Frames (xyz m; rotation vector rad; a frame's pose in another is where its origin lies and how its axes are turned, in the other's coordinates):
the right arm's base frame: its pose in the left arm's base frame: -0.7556 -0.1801 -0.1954 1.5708 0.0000 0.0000
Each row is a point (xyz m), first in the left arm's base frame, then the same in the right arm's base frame.
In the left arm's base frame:
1: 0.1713 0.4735 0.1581
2: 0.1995 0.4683 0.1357
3: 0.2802 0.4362 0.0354
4: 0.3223 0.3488 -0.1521
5: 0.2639 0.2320 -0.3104
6: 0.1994 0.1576 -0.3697
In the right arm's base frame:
1: 0.9269 0.3535 -0.6536
2: 0.9551 0.3311 -0.6484
3: 1.0358 0.2308 -0.6163
4: 1.0779 0.0433 -0.5289
5: 1.0195 -0.1150 -0.4121
6: 0.9550 -0.1743 -0.3377

